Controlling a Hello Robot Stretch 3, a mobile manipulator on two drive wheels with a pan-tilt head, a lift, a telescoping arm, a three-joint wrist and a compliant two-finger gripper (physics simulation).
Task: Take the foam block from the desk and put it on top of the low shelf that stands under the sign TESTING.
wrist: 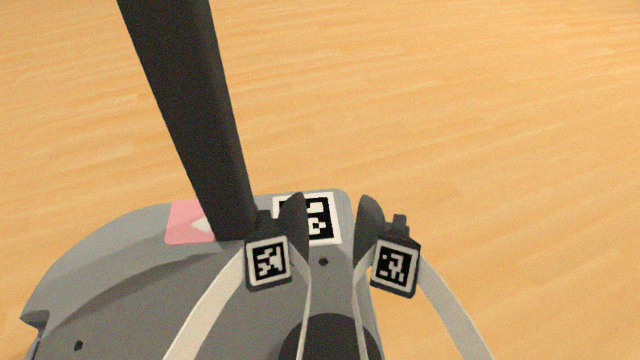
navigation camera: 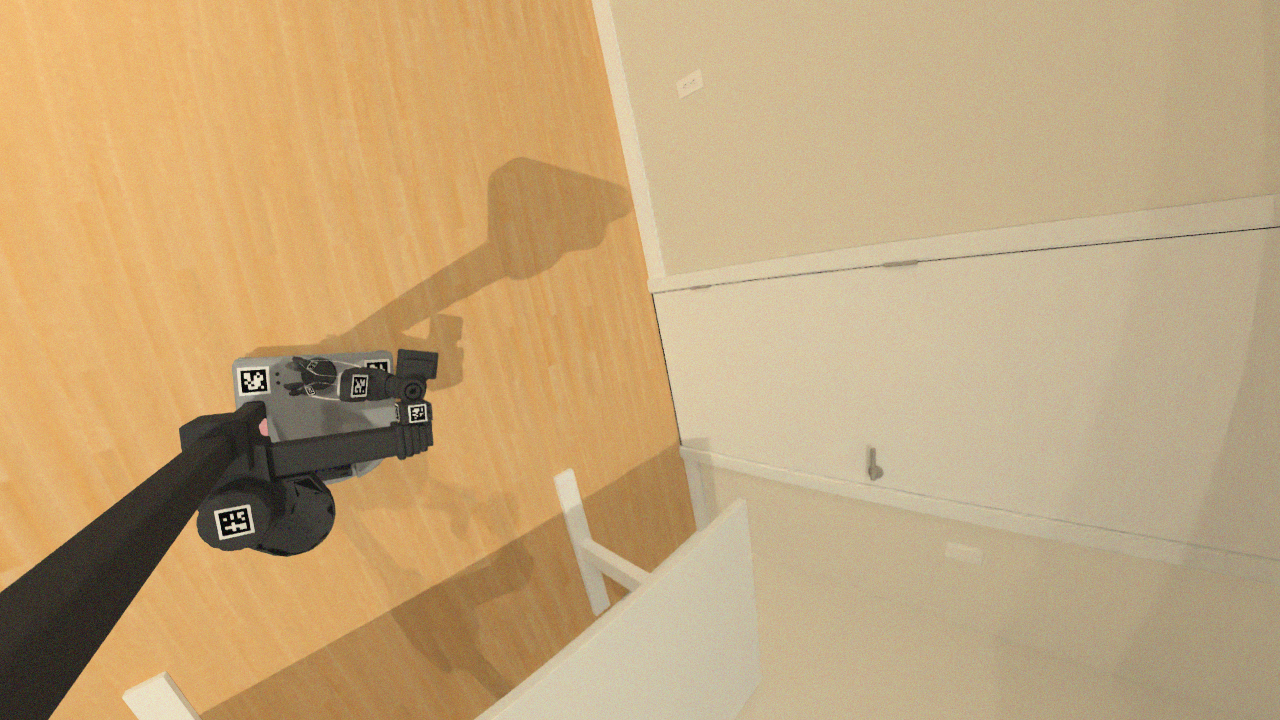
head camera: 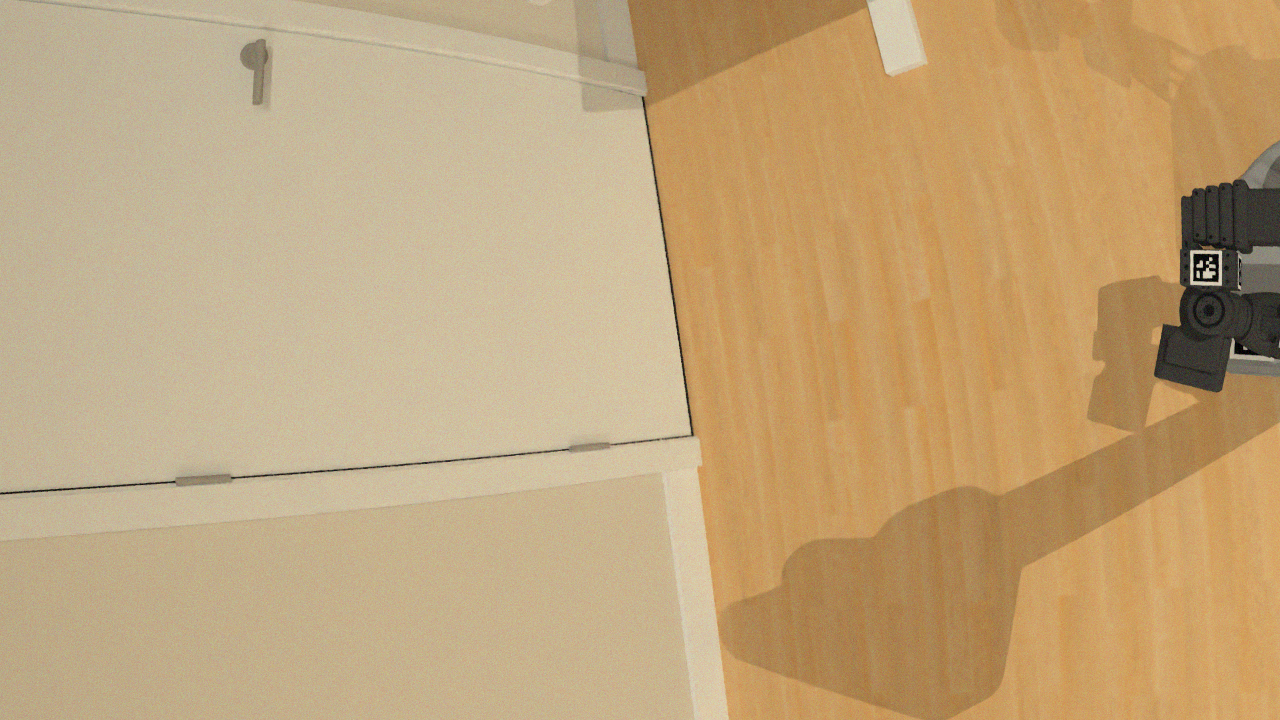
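Where they show: gripper, between the fingertips: point(navigation camera: 286, 375); robot's base, origin of its link: point(navigation camera: 319, 372).
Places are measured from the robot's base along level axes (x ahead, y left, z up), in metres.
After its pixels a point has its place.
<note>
My gripper point(navigation camera: 293, 377) {z 0.256, x 0.010, y 0.061 m} point(wrist: 330, 219) {z 0.256, x 0.010, y 0.061 m} is open, with a gap between its two dark fingertips and no object in it. It is folded back over the robot's own base point(navigation camera: 331, 413) {z 0.159, x -0.092, y -0.019 m} point(wrist: 150, 295). The white desk point(navigation camera: 662, 626) {z 0.720, x -0.583, y -0.540 m} shows in part at the bottom of the navigation view, to the right of the base, with its pale legs below the top. One desk foot point(head camera: 897, 40) shows at the top of the head view. The foam block, the low shelf and the sign TESTING do not show in these views.
A pale door point(head camera: 358, 268) {z 0.722, x -0.061, y -1.339 m} point(navigation camera: 948, 358) {z 1.142, x -0.022, y -1.329 m} with a grey handle point(head camera: 258, 76) {z 0.927, x -0.377, y -1.364 m} point(navigation camera: 873, 465) {z 0.928, x -0.390, y -1.367 m} stands in the wall beyond the wooden floor point(head camera: 895, 358) {z 0.000, x 0.069, y -0.786 m} point(navigation camera: 268, 179) {z 0.001, x 0.501, y 0.107 m} point(wrist: 450, 125). A wall with an outlet point(navigation camera: 689, 83) {z 0.402, x 1.009, y -1.098 m} adjoins it. The robot's mast point(navigation camera: 98, 564) {z 0.941, x -0.049, y 0.119 m} point(wrist: 185, 115) rises beside the gripper.
</note>
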